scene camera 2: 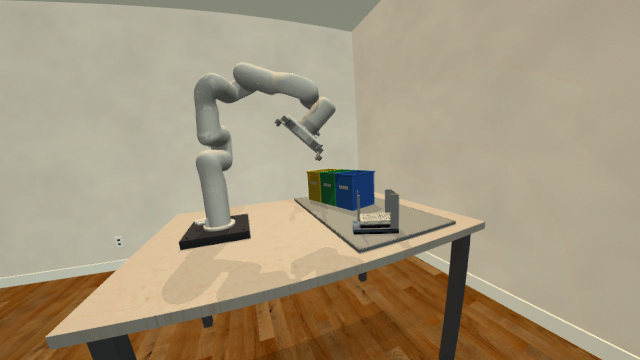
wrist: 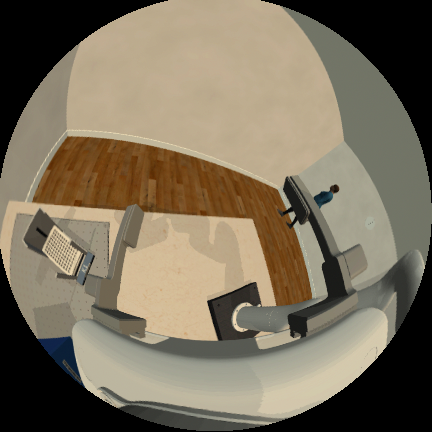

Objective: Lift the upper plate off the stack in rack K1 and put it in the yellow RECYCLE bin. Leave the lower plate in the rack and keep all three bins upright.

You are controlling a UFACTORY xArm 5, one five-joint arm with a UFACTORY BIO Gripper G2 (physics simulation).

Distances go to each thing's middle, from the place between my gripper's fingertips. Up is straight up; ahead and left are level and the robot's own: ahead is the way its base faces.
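White gridded plate (wrist: 56, 247) located 280 mm ahead of my hand, 30 mm to the right of it and 290 mm below it. Blue bin (scene camera 2: 347, 183) well ahead of my hand, well to the left of it and a good way below it.
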